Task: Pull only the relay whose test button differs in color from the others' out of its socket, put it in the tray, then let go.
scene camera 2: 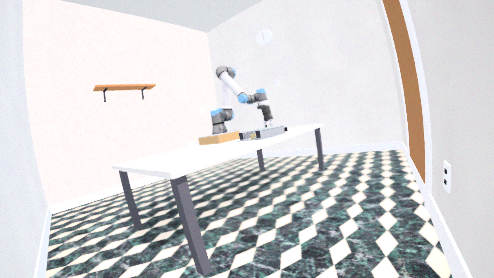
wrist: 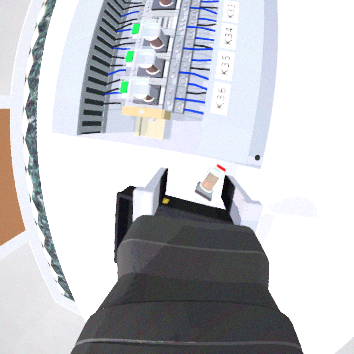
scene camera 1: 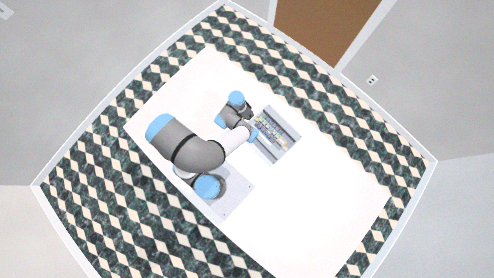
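Seen in the pictures: gripper, between the fingertips: (wrist: 194, 182); arm's base, origin of its link: (scene camera 2: 219, 133).
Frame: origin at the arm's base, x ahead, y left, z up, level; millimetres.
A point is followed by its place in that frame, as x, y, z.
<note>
The relay with a red test button (wrist: 210, 181) {446, 107, -46} lies tilted on the white table, beyond the near end of the panel (wrist: 235, 135) (scene camera 2: 272, 132). It shows between the spread fingers in the wrist view, closer to the right finger. My gripper (wrist: 194, 182) {460, 101, -20} (scene camera 2: 268, 124) {460, 101, -20} is open and holds nothing; its exact height over the relay is hard to tell. Relays with green buttons, such as the one by label K36 (wrist: 145, 92) {497, 21, -7} and the one above it (wrist: 149, 63) {493, -4, -7}, sit in their sockets. The orange-brown tray (scene camera 2: 218, 138) {142, -195, -33} stands beside the panel in scene camera 2.
The panel's slotted wire duct (wrist: 94, 100) {574, 12, -42} and the label strip with K33 to K36 (wrist: 220, 98) {437, 30, -12} flank the relay row. Blue and black wires run along both sides. The robot's base (scene camera 1: 207, 186) stands at the table edge.
</note>
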